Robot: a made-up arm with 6 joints.
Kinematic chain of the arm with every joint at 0, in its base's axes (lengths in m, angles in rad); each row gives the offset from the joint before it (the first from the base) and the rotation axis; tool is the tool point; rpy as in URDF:
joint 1: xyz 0 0 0.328 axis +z
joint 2: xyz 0 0 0 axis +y
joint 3: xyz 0.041 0 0.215 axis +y
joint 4: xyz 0.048 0 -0.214 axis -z
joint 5: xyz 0 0 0 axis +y
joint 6: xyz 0.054 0 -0.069 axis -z
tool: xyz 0 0 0 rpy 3.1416 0 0
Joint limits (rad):
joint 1: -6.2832..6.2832
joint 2: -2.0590..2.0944
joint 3: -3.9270..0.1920
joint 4: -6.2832..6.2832
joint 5: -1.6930..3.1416
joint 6: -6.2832..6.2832
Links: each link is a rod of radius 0.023 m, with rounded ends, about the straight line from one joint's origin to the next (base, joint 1, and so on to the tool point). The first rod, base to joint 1, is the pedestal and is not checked.
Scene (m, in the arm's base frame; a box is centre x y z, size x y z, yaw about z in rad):
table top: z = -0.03
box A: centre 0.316 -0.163 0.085 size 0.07 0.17 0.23 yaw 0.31
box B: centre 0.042 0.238 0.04 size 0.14 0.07 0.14 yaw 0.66
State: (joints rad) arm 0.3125 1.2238 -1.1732 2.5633 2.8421 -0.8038
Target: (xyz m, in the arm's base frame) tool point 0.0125 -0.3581 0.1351
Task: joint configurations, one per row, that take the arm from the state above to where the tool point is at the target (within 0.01 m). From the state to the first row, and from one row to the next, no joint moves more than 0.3 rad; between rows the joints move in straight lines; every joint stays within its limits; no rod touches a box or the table.
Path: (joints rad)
1: 0.0545 1.3056 -1.0391 2.5059 2.8920 -0.8591
2: -0.2035 1.3873 -0.9051 2.4486 2.9419 -0.9144
3: -0.4615 1.4691 -0.7710 2.3912 2.9918 -0.9696
4: -0.7195 1.5508 -0.6370 2.3339 3.0418 -1.0249
5: -0.9775 1.6326 -0.5029 2.2765 3.0917 -1.0802
6: -1.2355 1.7144 -0.3688 2.2192 3.1416 -1.1355
7: -1.3174 1.6443 -0.6468 2.4205 2.9907 -1.0526
8: -1.3993 1.5743 -0.9247 2.6218 2.8398 -0.9696
9: -1.4812 1.5042 -1.2026 2.8231 2.6890 -0.8867
10: -1.5632 1.4342 -1.4805 3.0245 2.5381 -0.8038

